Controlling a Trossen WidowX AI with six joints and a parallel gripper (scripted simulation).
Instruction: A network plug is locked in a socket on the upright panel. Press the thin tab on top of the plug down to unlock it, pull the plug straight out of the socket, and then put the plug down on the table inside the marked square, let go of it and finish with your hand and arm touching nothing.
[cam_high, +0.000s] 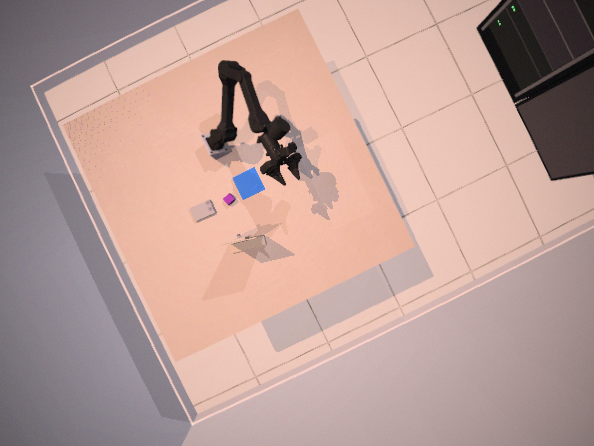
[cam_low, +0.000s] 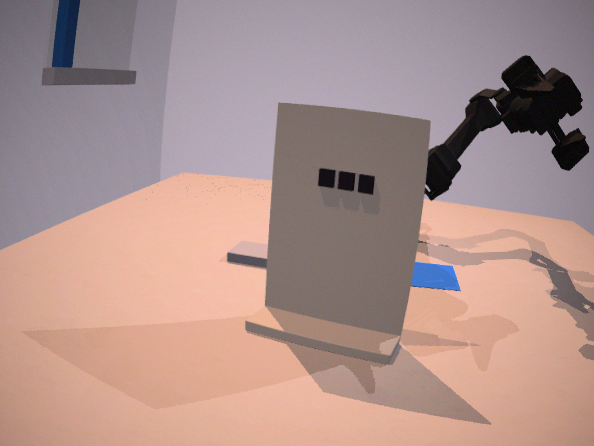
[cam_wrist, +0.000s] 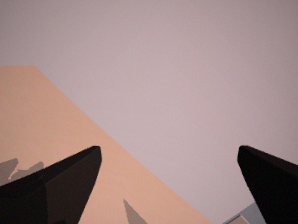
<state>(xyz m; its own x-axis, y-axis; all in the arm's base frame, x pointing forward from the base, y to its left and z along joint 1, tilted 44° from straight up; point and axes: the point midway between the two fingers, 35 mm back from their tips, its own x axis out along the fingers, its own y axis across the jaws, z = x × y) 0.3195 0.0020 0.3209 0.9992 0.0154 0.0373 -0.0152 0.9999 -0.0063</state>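
Now: the grey network plug 90 mm ahead of my gripper tip, 300 mm to the right of it and 120 mm below it. Also, from my gripper tip: upright grey panel: 110 mm ahead, 310 mm to the right, 180 mm below; purple cube: 110 mm behind, 290 mm to the right, 280 mm below; blue marked square: 130 mm behind, 180 mm to the right, 300 mm below.
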